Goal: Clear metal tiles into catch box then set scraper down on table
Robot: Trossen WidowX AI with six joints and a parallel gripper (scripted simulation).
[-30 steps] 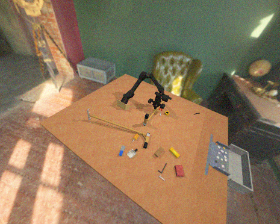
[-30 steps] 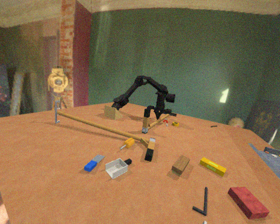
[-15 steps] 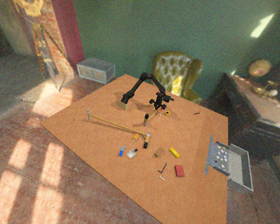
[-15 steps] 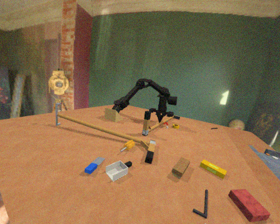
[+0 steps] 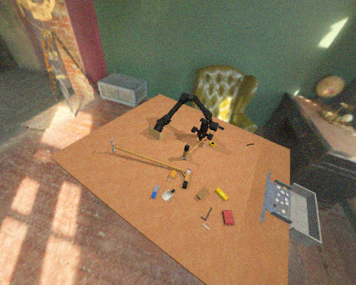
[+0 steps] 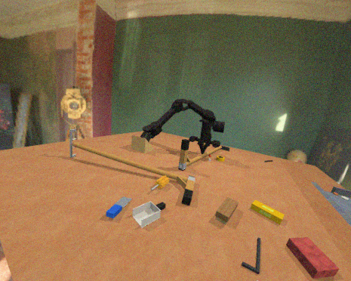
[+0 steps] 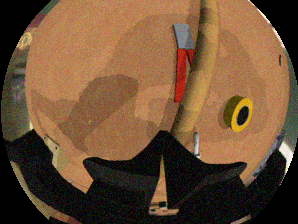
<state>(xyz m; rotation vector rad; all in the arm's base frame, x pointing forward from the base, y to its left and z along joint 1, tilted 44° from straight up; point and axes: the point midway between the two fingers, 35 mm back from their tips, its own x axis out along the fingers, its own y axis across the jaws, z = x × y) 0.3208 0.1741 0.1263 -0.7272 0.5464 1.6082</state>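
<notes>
The long scraper is 2 cm ahead of my gripper tip, 3 cm to the left of it and 5 cm above it. The rest, counted from my gripper tip: wooden block (28 cm ahead, 42 cm to the right); yellow level (38 cm ahead, 34 cm to the right); yellow tape roll (10 cm ahead, 5 cm to the left, 1 cm below).
</notes>
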